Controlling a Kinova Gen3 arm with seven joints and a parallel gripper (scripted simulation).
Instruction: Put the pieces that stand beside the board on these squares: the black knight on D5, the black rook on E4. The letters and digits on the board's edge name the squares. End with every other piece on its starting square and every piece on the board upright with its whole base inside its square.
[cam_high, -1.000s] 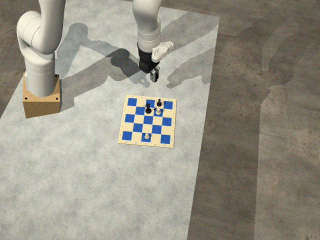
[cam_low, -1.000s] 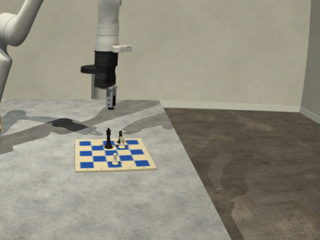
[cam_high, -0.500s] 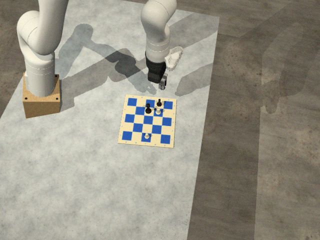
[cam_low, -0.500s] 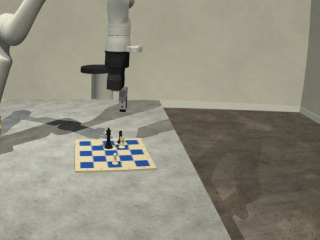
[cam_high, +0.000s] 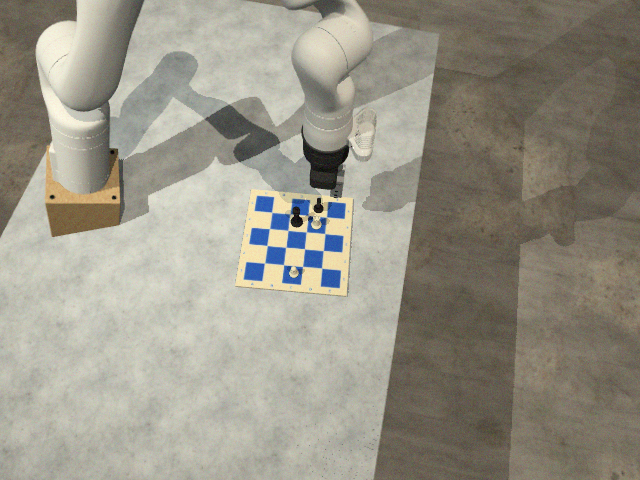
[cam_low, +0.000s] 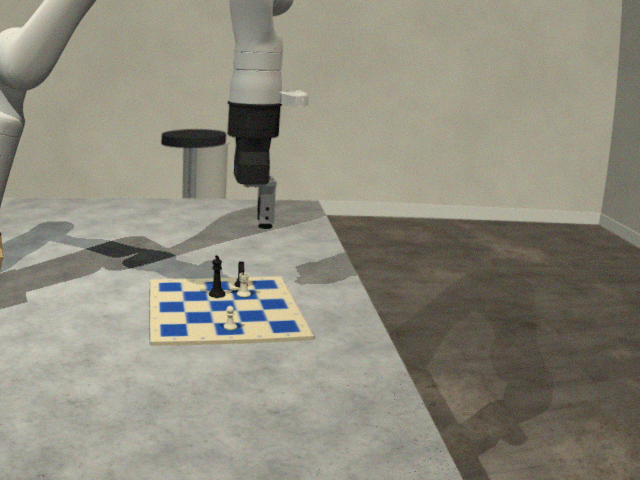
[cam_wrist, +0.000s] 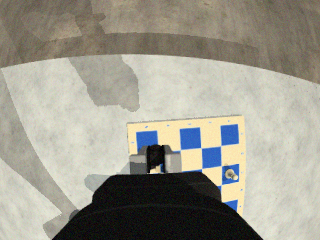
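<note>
The white rook is 3 cm behind my hand, 2 cm to the right of it and 11 cm below it. The rest, counted from my hand: white pawn (7 cm behind, 13 cm to the right, 11 cm below); cream chessboard (7 cm behind, 6 cm to the right, 13 cm below); black rook (1 cm below).
</note>
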